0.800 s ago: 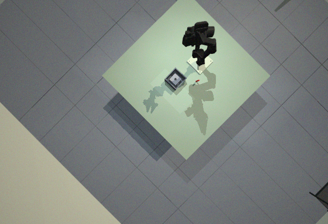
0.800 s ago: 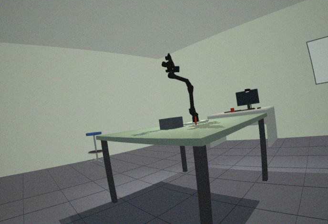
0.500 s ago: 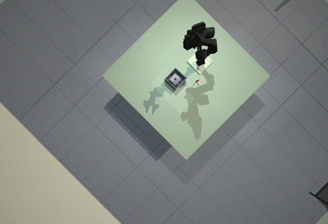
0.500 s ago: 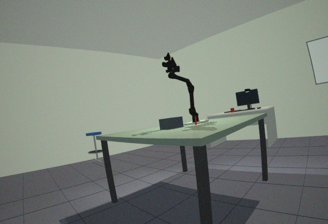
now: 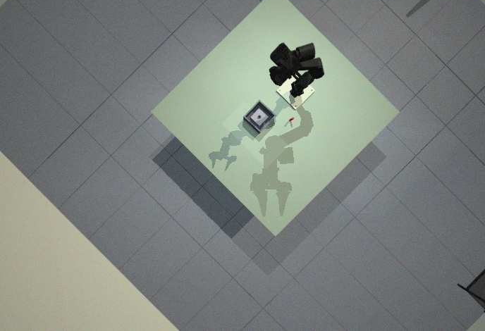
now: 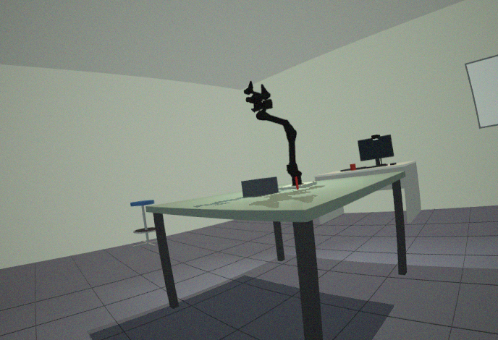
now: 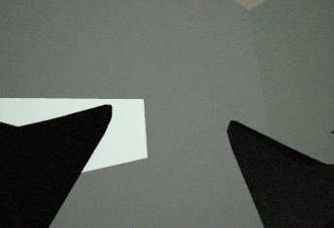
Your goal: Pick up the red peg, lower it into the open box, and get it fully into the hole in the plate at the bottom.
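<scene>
The red peg lies 120 mm behind my gripper tip, 120 mm to the left of it and 690 mm below it. Round my gripper tip: grey box (50 mm ahead, 40 mm to the right, 700 mm below).
</scene>
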